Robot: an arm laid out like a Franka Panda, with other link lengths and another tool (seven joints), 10 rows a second.
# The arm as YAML. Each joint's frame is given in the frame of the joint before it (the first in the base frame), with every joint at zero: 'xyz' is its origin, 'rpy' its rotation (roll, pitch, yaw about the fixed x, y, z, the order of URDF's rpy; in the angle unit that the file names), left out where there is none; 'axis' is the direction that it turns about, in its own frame. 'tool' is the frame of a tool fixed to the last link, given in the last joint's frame.
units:
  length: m
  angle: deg
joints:
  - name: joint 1
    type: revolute
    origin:
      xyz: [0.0, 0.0, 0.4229]
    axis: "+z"
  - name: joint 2
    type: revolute
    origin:
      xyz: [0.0, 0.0, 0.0]
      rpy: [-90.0, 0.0, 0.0]
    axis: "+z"
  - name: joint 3
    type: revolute
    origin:
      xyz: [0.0, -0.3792, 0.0]
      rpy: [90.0, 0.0, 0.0]
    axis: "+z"
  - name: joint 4
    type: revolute
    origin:
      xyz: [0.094, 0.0, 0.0]
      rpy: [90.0, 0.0, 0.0]
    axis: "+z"
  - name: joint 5
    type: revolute
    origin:
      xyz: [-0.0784, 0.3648, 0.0]
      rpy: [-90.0, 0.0, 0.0]
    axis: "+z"
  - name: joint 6
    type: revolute
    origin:
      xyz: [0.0, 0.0, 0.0]
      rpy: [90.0, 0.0, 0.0]
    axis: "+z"
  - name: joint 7
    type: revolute
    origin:
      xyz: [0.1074, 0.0, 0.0]
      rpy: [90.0, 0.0, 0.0]
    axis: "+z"
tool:
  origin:
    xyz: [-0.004, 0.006, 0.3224]
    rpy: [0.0, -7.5, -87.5]
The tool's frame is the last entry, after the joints.
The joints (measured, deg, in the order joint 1, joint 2, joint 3, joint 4, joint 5, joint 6, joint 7), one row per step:
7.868, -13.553, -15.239, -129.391, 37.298, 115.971, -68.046
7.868, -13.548, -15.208, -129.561, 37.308, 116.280, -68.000
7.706, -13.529, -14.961, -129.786, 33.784, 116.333, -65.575
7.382, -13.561, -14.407, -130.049, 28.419, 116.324, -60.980
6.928, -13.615, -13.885, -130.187, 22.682, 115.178, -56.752
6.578, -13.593, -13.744, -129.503, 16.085, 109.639, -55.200
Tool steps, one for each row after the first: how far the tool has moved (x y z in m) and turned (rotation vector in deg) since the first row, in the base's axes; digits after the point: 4 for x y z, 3 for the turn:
0.0004, -0.0005, -0.0012, -0.083, -0.025, -0.183
-0.0063, -0.0109, -0.0114, -2.942, 1.805, -0.528
-0.0161, -0.0269, -0.0245, -7.291, 4.779, -1.805
-0.0305, -0.0444, -0.0368, -11.878, 8.072, -2.426
-0.0632, -0.0627, -0.0480, -16.796, 13.055, 0.987

